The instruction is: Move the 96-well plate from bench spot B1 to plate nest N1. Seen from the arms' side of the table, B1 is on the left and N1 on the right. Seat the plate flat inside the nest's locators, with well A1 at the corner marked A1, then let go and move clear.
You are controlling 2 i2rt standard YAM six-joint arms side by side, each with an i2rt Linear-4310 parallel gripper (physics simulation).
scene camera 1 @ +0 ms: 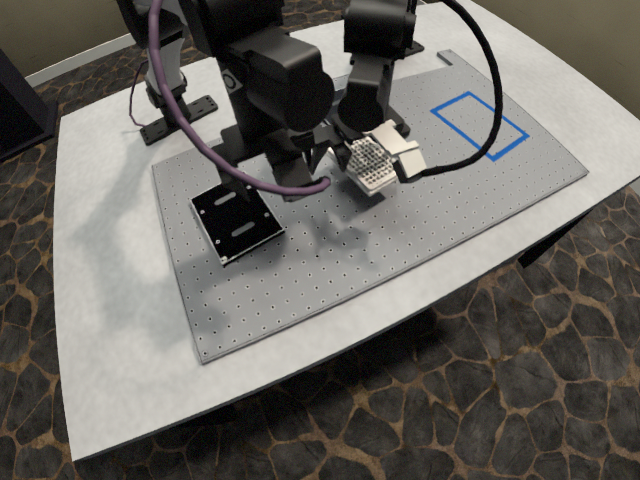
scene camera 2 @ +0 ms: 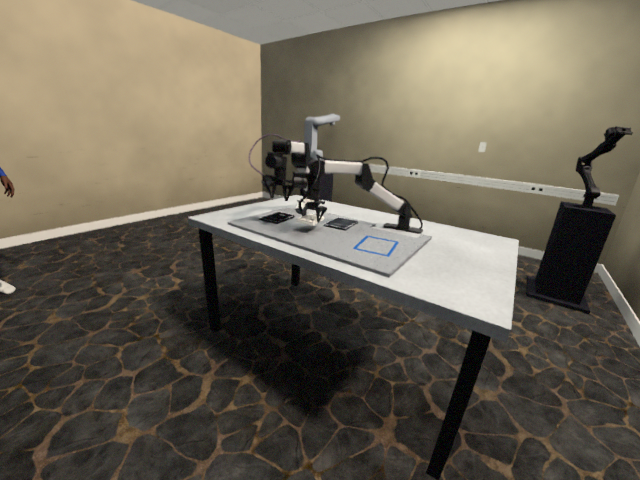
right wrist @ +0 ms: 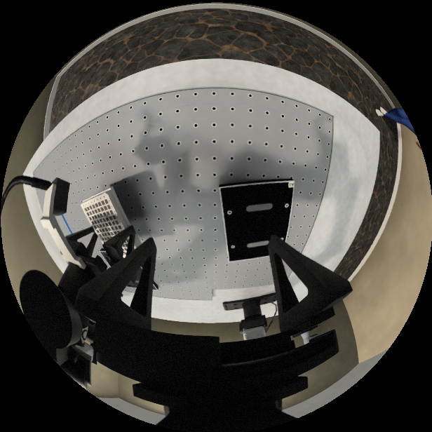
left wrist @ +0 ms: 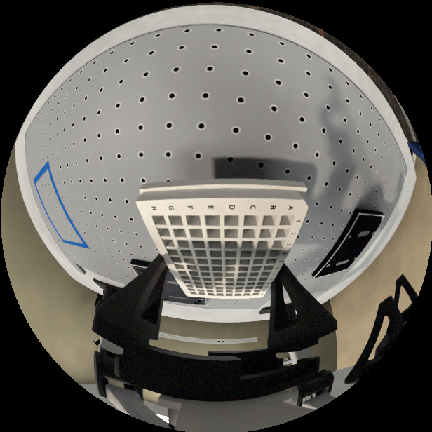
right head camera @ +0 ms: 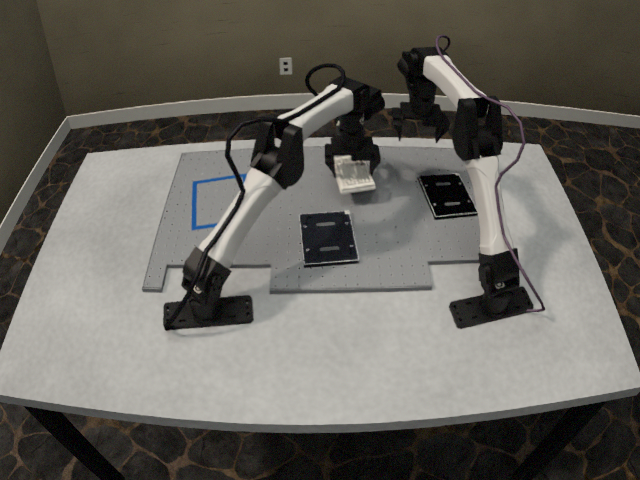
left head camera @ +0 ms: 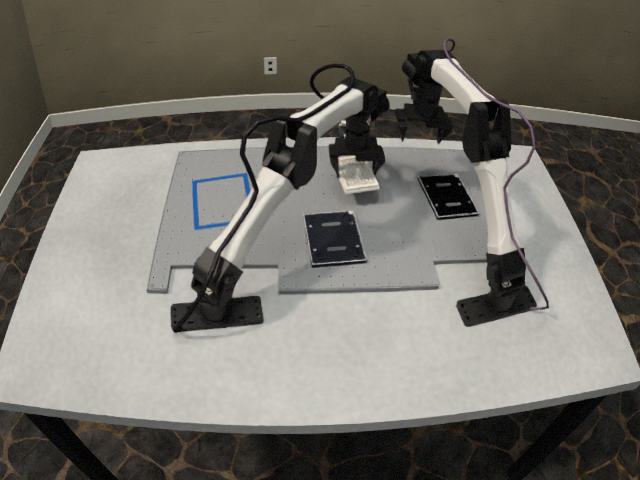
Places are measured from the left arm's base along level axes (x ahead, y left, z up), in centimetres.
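Pixels of known places: left gripper, fingertip midpoint: [scene camera 1: 363, 162] [scene camera 2: 311, 220] [right head camera: 352, 175] [left head camera: 355, 176]; right gripper, fingertip midpoint: [scene camera 2: 279, 199] [right head camera: 417, 140] [left head camera: 420, 141]; left arm's base, link origin: [scene camera 2: 402, 229] [right head camera: 207, 314] [left head camera: 215, 315]; right arm's base, link origin: [scene camera 1: 179, 120] [scene camera 2: 311, 208] [right head camera: 492, 308] [left head camera: 497, 306].
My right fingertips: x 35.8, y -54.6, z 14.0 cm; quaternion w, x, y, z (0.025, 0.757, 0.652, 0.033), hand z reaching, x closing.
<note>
For each thing: its middle in the pictures, then the offset to it from my right fingertips. Level surfaces: height alone.
- white 96-well plate, body centre: [scene camera 1: 364, 160] [right head camera: 352, 173] [left head camera: 355, 173] [scene camera 2: 310, 219] dz -7.4, dx -1.9, dy +17.2 cm
- right-hand black nest, body centre: [scene camera 1: 234, 214] [right head camera: 447, 194] [left head camera: 448, 195] [scene camera 2: 277, 217] dz -11.9, dx -8.3, dy -6.9 cm
- empty black nest, body centre: [right head camera: 327, 237] [left head camera: 333, 237] [scene camera 1: 348, 112] [scene camera 2: 341, 223] dz -11.9, dx -18.9, dy +26.1 cm
- grey pegboard, surface height: dz -12.7 cm
The white 96-well plate [left head camera: 358, 178] [right head camera: 354, 178] [scene camera 1: 368, 162] [left wrist: 225, 245] [right wrist: 104, 212] is raised above the pegboard, between my left gripper's fingers. My left gripper [left wrist: 224, 258] is shut on it. In the left wrist view, well A1 is at the plate's upper right corner. B1, probably the blue outline [left head camera: 195, 204] [right head camera: 194, 205] [scene camera 1: 511, 148] [scene camera 2: 375, 254], holds no plate. The right-hand black nest [left head camera: 448, 195] [right head camera: 447, 194] [scene camera 1: 235, 217] [right wrist: 257, 222] is empty; a small corner label shows in the right wrist view. My right gripper [left head camera: 422, 138] [right head camera: 419, 138] [right wrist: 211, 242] is open and empty, high near this nest.
Another empty black nest [left head camera: 334, 237] [right head camera: 328, 237] [scene camera 2: 341, 223] lies on the grey pegboard [left head camera: 398, 279] [scene camera 1: 289, 289], nearer the arm bases. The two grippers are close together in scene camera 1. The left arm's black cable [scene camera 1: 498, 98] loops beside the plate.
</note>
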